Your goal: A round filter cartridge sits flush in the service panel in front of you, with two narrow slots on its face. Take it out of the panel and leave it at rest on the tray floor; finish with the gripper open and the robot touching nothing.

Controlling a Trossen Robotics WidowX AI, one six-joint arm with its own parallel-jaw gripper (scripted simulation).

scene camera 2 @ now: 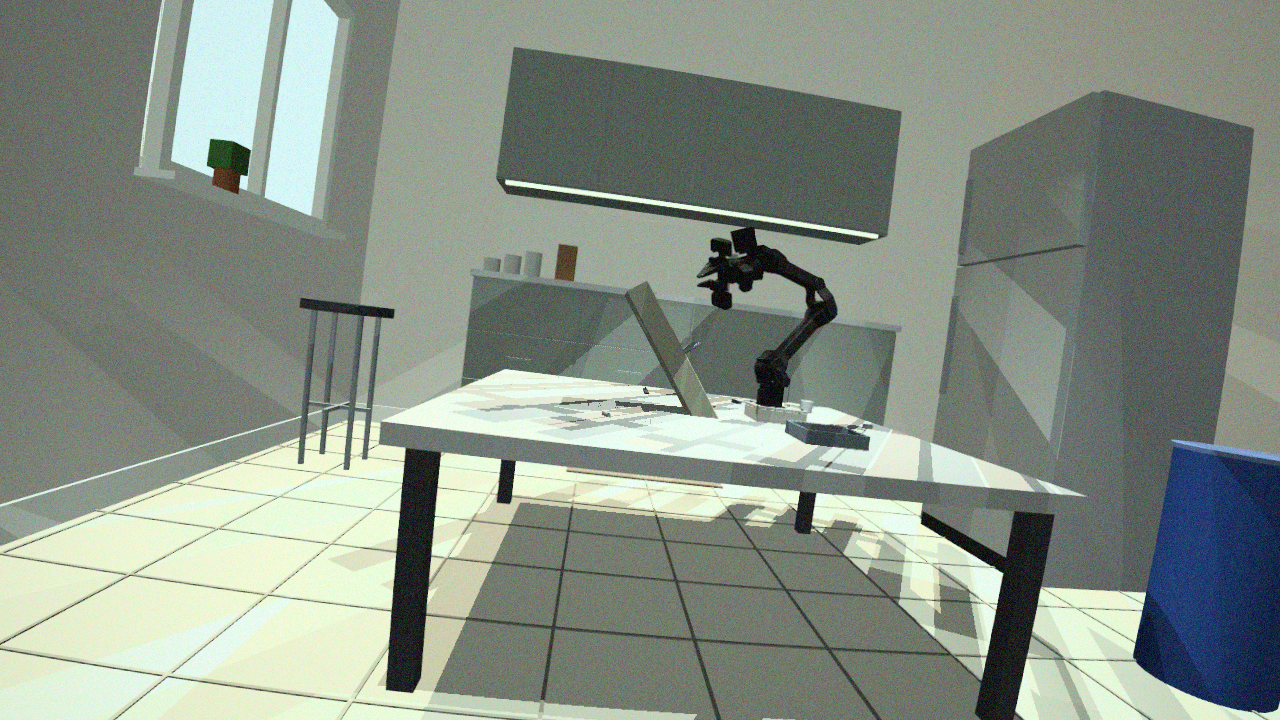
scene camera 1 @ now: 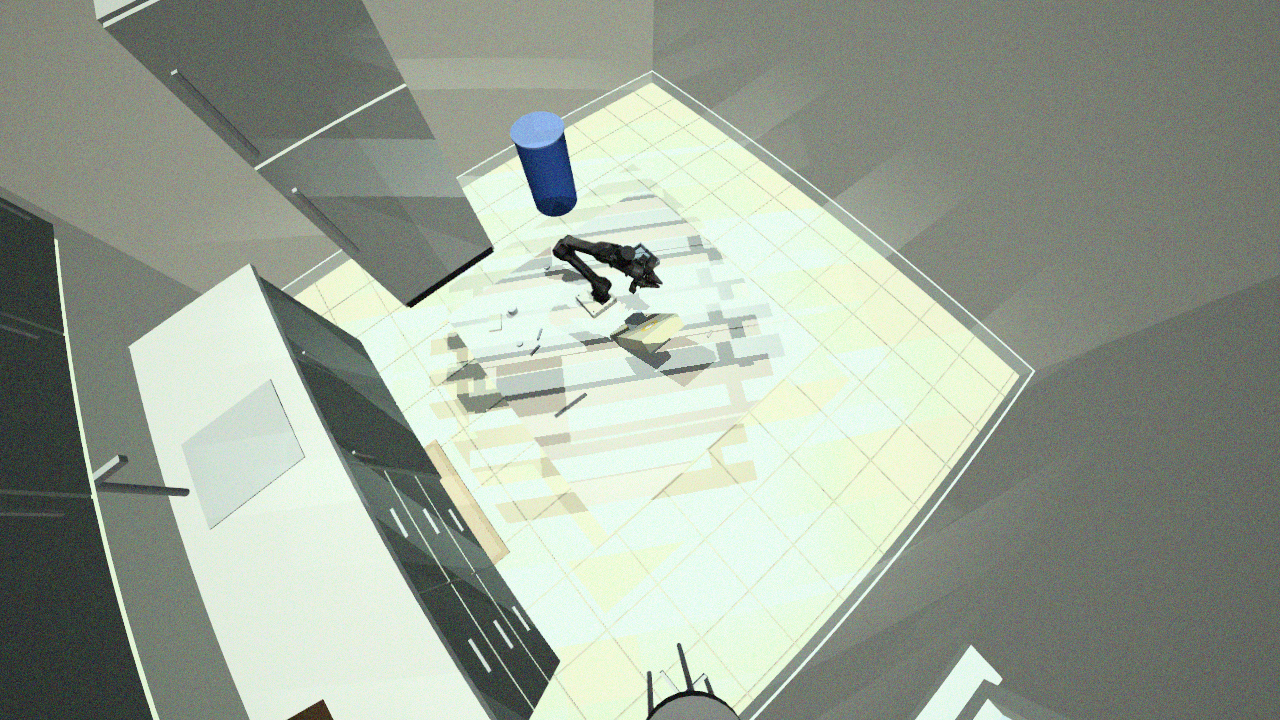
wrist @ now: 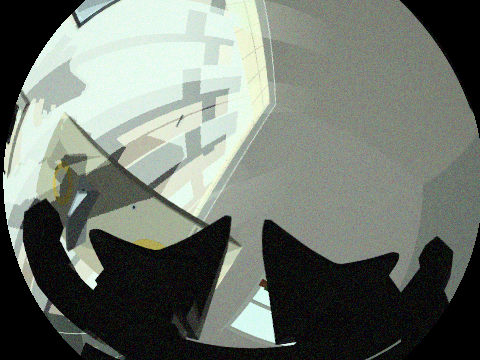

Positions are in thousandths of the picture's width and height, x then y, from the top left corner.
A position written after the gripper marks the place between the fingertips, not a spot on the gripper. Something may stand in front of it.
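Gripper visible in scene camera 2, as the gripper (scene camera 2: 545,391), in scene camera 1 (scene camera 1: 517,397) and in the wrist view (wrist: 516,624). Service panel (scene camera 2: 502,417) visible also in scene camera 1 (scene camera 1: 520,452) and in the wrist view (wrist: 266,579). Tray (scene camera 2: 636,602) present as well.
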